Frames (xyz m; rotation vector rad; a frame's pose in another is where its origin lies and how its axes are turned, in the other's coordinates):
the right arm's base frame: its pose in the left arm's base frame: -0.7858 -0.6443 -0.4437 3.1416 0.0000 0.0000
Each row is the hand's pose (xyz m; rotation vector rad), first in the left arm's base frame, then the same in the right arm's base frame.
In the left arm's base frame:
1: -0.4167 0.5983 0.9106 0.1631 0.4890 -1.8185
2: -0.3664 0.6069 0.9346 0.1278 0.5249 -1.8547
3: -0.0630 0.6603 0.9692 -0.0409 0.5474 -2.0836
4: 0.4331 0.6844 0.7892 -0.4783 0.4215 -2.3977
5: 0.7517 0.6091 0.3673 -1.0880 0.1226 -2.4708
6: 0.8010 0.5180 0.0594 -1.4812 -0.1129 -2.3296
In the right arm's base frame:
1: 0.3691 -1.2426 -1.3543 -1.7623 -2.3464 -0.6310
2: 0.4194 -1.2512 -1.3783 -1.7272 -2.3986 -0.6788
3: 0.7228 -1.3046 -1.4129 1.4724 2.6474 0.6955
4: 1.2189 -1.3287 -1.2329 0.9153 2.5800 0.4535
5: 1.5375 -1.2534 -0.8110 0.5527 2.2648 0.1124
6: 1.5868 -1.1623 -0.5031 0.4500 1.9798 -0.0960

